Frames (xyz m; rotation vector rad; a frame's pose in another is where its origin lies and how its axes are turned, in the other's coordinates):
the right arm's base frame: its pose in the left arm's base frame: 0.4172 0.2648 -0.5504 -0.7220 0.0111 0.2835
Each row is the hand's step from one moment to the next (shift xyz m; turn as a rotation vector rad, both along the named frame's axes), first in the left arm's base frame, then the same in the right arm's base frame.
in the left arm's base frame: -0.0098 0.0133 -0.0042 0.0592 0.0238 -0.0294
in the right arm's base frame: -0.0056 0.0148 0.0064 0.0661 0.0207 -0.0117
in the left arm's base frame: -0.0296 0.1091 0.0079 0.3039 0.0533 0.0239
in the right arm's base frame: -0.0018 0.0804 0.0798 0.3031 -0.0564 0.0263
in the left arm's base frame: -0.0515 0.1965 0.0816 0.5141 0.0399 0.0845
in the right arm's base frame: -0.0087 0.1006 0.1942 0.4954 -0.1600 0.0447
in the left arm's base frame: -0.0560 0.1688 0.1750 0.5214 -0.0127 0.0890
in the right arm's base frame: -0.0301 0.0213 0.2468 0.4887 -0.2024 0.0131
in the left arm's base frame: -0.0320 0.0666 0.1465 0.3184 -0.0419 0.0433
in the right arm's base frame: -0.0297 -0.0394 0.1565 0.2910 -0.1408 -0.0226
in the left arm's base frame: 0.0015 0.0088 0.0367 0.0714 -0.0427 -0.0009
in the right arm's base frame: -0.0003 -0.0180 0.0332 0.0580 -0.0484 -0.0348
